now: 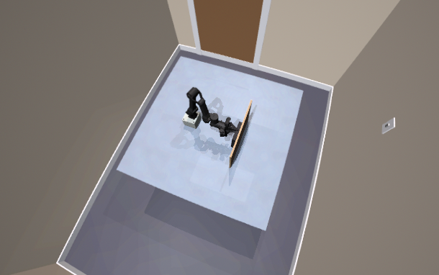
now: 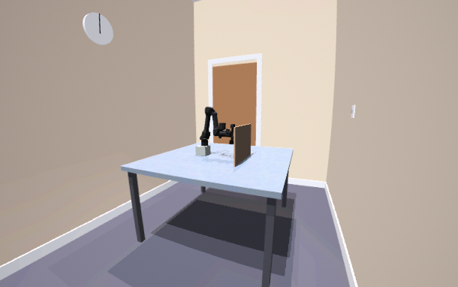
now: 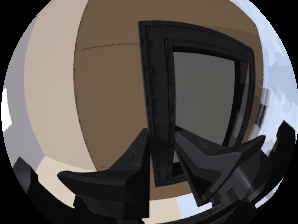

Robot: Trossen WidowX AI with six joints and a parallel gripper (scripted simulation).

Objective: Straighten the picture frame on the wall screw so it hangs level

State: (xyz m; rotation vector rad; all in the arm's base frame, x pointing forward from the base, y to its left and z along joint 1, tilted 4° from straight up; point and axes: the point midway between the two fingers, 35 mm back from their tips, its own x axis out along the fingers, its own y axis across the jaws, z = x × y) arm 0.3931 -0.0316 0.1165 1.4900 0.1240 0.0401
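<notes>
The picture frame is 5 cm below my gripper tip and 1 cm to the right of it. Also, from my gripper tip: tan wall panel 7 cm below, 2 cm ahead.
</notes>
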